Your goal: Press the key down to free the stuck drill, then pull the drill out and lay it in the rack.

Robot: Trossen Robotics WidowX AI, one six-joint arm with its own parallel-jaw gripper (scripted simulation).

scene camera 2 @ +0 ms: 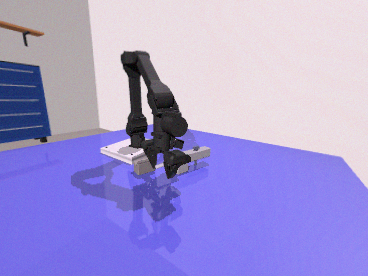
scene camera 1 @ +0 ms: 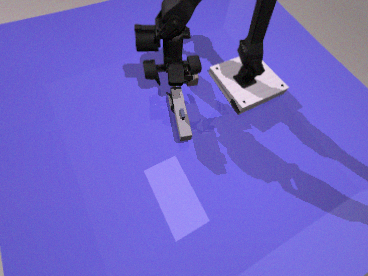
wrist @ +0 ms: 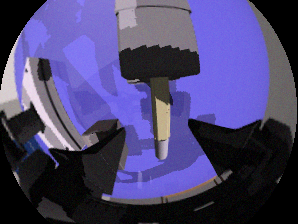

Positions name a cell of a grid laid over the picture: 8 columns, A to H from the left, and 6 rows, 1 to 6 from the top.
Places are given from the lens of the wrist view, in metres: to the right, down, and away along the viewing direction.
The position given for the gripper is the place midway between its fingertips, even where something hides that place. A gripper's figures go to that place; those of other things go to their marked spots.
gripper (wrist: E4): 0.01, 0.02, 0.09
tan drill (wrist: E3): 0.01, -0.01, 0.04
grey rack (wrist: C4): -0.06, 0.02, 0.08
The marked spots on the grey rack and the tan drill are 0.08 m apart.
